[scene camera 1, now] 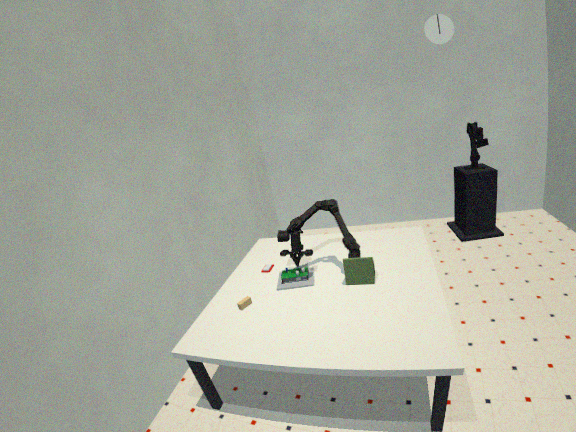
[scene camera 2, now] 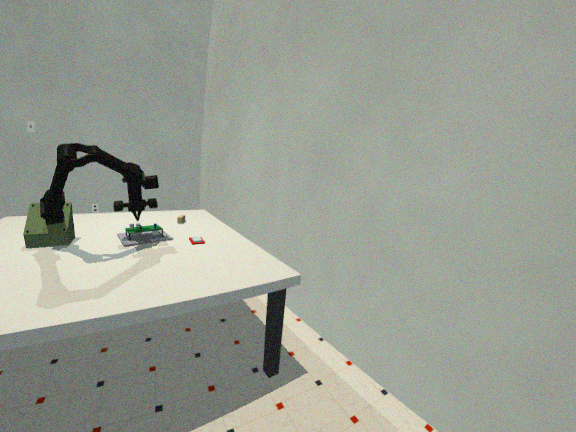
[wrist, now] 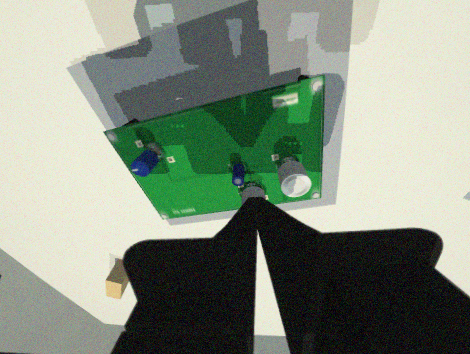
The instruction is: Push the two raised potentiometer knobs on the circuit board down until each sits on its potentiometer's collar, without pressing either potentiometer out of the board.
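Places are measured from the arm's base along level axes (x ahead, y left, z up), in centimetres.
Pixels of known places: gripper, fingertip midpoint: (scene camera 1: 297, 266) (scene camera 2: 137, 220) (wrist: 254, 203); arm's base at its link origin: (scene camera 1: 355, 261) (scene camera 2: 54, 217).
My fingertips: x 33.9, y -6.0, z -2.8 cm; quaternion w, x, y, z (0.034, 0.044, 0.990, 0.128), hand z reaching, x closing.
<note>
For each thing: its top centre in the pictures, then the offset to it from my fingertips. "spot": a spot on its surface instead. Level surfaces: height alone.
- green circuit board at its surface level: dz -4.1 cm
- grey base plate at a spot on its surface: (wrist: 329, 192) spot: dx -8.2, dy +6.6, dz -7.7 cm
- smaller blue cylinder at a spot on its surface: (wrist: 238, 174) spot: dx +1.1, dy -0.6, dz -2.5 cm
- wide grey cylinder at its top centre: (wrist: 295, 186) dx -2.8, dy +0.0, dz -1.4 cm
- second grey cylinder at a spot on its surface: (wrist: 253, 191) spot: dx +0.1, dy +1.4, dz -2.9 cm
- tan block at its top centre: (wrist: 113, 290) (scene camera 1: 243, 300) (scene camera 2: 181, 216) dx +28.3, dy +23.9, dz -4.5 cm
- red-edged pad with a pale top, top centre: (scene camera 2: 196, 238) (scene camera 1: 267, 267) dx +24.0, dy -16.1, dz -7.1 cm
- white table at its surface level: dz -8.5 cm
The green circuit board (scene camera 1: 288, 276) (scene camera 2: 147, 229) (wrist: 200, 187) stands on short legs above a grey base plate (scene camera 1: 296, 286) (wrist: 329, 192). In the wrist view, a blue cylinder (wrist: 145, 163) on a grey collar is at the left, a smaller blue cylinder (wrist: 238, 174) is near the middle, and a wide grey cylinder (wrist: 294, 177) with a pale top is at the right. A second grey cylinder (wrist: 253, 191) is partly hidden behind my fingertips. I cannot tell surely which are potentiometer knobs. My gripper (scene camera 1: 298, 265) (scene camera 2: 137, 219) (wrist: 254, 203) is shut and empty, pointing down just above this cylinder; contact cannot be made out.
A tan block (scene camera 1: 244, 302) (scene camera 2: 181, 219) (wrist: 116, 280) and a red-edged pad with a pale top (scene camera 1: 267, 268) (scene camera 2: 197, 240) lie on the white table (scene camera 1: 350, 330) (scene camera 2: 225, 270). The green box (scene camera 1: 359, 271) (scene camera 2: 49, 232) stands at the arm's base.
</note>
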